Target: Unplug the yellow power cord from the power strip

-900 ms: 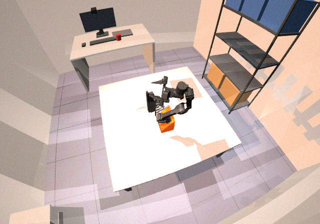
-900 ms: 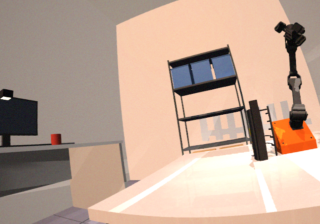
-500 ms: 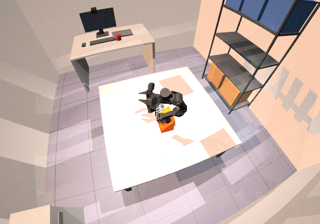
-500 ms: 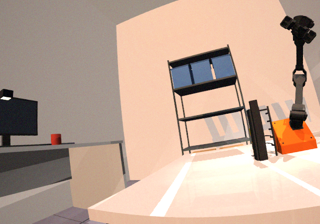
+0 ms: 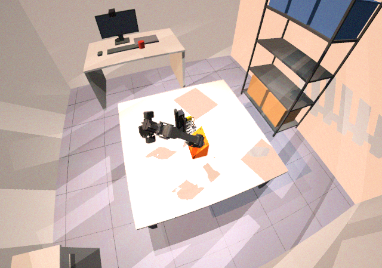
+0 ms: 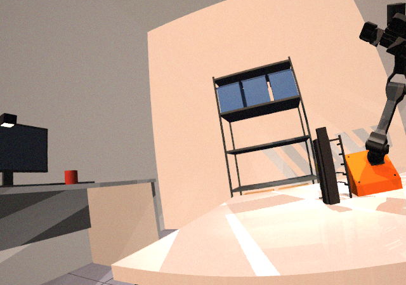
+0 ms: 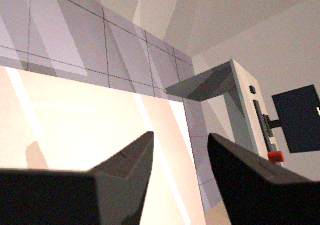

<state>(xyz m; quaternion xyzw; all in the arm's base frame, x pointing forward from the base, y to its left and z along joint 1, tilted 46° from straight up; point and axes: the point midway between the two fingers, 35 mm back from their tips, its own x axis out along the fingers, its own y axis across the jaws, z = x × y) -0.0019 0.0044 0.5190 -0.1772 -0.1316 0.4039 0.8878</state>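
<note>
My gripper tip is 350 mm to the left of the yellow plug, 320 mm above it and 240 mm short of it.
</note>
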